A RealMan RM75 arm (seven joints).
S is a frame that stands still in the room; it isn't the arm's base.
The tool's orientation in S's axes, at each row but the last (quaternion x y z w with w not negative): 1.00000 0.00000 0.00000 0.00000; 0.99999 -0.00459 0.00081 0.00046; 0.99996 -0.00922 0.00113 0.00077; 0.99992 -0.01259 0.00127 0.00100; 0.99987 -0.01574 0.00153 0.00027; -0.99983 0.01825 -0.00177 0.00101; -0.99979 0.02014 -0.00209 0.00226; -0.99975 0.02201 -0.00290 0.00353; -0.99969 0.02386 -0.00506 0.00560
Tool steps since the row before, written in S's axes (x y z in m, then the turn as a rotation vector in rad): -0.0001 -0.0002 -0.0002 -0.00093 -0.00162 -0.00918; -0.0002 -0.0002 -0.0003 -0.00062 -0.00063 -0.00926; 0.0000 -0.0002 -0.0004 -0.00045 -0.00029 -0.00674; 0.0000 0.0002 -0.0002 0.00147 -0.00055 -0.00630; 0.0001 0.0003 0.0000 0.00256 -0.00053 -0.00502; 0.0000 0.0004 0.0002 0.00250 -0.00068 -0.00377; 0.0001 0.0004 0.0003 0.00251 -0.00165 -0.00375; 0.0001 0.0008 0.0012 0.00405 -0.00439 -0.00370; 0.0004 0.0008 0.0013 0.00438 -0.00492 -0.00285
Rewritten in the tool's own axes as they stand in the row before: -0.0001 0.0002 0.0002 -0.00093 0.00162 0.00918; -0.0002 0.0002 0.0003 -0.00063 0.00063 0.00926; 0.0000 0.0002 0.0004 -0.00046 0.00029 0.00674; 0.0000 -0.0002 0.0002 0.00147 0.00050 0.00630; 0.0001 -0.0003 0.0000 0.00256 0.00045 0.00503; 0.0000 -0.0004 -0.0002 0.00251 0.00060 0.00378; 0.0001 -0.0004 -0.0003 0.00256 0.00156 0.00375; 0.0001 -0.0008 -0.0012 0.00422 0.00423 0.00369; 0.0004 -0.0008 -0.0013 0.00458 0.00474 0.00284
